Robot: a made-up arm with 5 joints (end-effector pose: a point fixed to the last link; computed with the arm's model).
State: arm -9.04 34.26 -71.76 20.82 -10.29
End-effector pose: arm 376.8 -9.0 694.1 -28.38 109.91 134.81
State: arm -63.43 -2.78 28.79 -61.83 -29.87
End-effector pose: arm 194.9 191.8 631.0 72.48 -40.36 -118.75
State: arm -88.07 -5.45 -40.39 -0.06 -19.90
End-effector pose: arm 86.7 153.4 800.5 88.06 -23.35 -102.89
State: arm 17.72 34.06 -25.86 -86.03 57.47
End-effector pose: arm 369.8 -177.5 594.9 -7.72 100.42 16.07
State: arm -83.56 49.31 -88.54 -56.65 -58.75
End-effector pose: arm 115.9 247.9 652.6 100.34 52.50 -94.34
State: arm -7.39 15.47 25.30 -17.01 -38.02
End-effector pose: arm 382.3 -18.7 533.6 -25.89 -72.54 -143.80
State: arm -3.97 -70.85 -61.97 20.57 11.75
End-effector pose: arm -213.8 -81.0 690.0 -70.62 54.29 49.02
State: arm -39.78 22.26 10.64 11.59 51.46
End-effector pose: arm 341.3 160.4 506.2 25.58 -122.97 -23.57
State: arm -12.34 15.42 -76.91 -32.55 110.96
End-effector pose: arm 244.0 -44.9 777.8 7.61 85.94 -5.80
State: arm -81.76 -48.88 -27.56 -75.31 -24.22
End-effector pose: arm 67.3 -123.0 767.1 -108.79 -67.02 77.37
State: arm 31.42 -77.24 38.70 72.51 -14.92
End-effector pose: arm 41.2 -62.2 671.4 67.09 87.79 137.13
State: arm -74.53 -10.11 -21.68 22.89 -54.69
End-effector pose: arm 140.7 172.3 776.2 32.72 -26.49 -104.18
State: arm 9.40 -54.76 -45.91 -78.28 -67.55
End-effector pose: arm -121.3 -39.0 716.8 -156.98 13.19 -1.12
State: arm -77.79 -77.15 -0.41 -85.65 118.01
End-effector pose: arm 72.0 -199.5 708.8 12.11 32.39 71.50
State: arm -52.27 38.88 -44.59 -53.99 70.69
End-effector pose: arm 309.6 231.7 614.7 -66.18 107.11 50.81
